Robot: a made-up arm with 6 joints. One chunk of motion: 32 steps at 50 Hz.
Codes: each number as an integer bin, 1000 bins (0 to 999) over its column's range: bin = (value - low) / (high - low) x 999, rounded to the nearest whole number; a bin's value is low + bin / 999 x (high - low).
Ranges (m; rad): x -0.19..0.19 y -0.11..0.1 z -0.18..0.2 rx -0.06..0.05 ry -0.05..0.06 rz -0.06..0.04
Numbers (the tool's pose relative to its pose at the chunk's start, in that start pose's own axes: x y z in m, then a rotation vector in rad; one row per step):
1: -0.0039 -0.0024 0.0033 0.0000 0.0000 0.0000
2: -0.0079 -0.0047 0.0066 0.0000 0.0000 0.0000
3: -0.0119 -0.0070 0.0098 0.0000 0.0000 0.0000
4: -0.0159 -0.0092 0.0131 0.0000 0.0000 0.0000
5: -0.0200 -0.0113 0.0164 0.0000 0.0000 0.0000
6: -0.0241 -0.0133 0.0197 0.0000 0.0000 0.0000
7: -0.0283 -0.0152 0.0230 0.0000 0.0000 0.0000
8: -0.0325 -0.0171 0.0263 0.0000 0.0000 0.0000
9: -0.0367 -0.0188 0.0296 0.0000 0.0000 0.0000
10: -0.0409 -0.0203 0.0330 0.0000 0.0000 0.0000
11: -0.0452 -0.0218 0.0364 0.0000 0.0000 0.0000
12: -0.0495 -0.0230 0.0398 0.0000 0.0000 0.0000
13: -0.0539 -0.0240 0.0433 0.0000 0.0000 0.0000
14: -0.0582 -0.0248 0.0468 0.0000 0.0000 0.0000
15: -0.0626 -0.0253 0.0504 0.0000 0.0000 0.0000
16: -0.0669 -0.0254 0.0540 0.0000 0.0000 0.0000
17: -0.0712 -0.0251 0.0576 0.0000 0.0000 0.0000
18: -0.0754 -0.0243 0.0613 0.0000 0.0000 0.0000
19: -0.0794 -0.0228 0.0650 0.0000 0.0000 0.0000
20: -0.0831 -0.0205 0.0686 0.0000 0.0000 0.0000
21: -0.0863 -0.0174 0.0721 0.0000 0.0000 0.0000
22: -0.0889 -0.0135 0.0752 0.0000 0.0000 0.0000
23: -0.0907 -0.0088 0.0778 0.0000 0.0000 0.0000
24: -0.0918 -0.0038 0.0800 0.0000 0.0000 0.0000
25: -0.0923 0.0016 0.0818 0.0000 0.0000 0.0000
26: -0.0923 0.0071 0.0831 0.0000 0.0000 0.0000
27: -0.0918 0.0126 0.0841 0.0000 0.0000 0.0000
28: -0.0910 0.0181 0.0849 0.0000 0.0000 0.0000
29: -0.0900 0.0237 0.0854 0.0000 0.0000 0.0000
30: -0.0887 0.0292 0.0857 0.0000 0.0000 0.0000
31: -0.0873 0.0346 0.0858 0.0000 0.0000 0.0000
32: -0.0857 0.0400 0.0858 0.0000 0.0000 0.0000
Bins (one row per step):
1: 489 512 482 545 454 599
2: 479 501 491 545 454 599
3: 468 490 499 545 454 599
4: 458 480 508 545 454 599
5: 447 470 516 545 454 599
6: 436 460 525 545 454 599
7: 425 451 534 545 454 599
8: 414 442 542 545 454 599
9: 403 434 551 545 454 599
10: 392 427 560 545 454 599
11: 381 420 569 545 454 599
12: 369 414 578 545 454 599
13: 358 409 587 545 454 599
14: 346 405 596 545 454 599
15: 335 403 606 545 454 599
16: 324 402 615 545 454 599
17: 312 404 625 545 454 599
18: 301 408 634 545 454 599
19: 291 415 644 545 454 599
20: 281 426 654 545 454 599
21: 273 441 663 545 454 599
22: 266 459 671 545 454 599
23: 261 481 678 545 454 599
24: 258 505 684 545 454 599
25: 257 531 688 545 454 599
26: 257 557 692 545 454 599
27: 258 583 694 545 454 599
28: 260 609 696 545 454 599
29: 263 636 698 545 454 599
30: 266 662 699 545 454 599
31: 270 688 699 545 454 599
32: 274 714 699 545 454 599

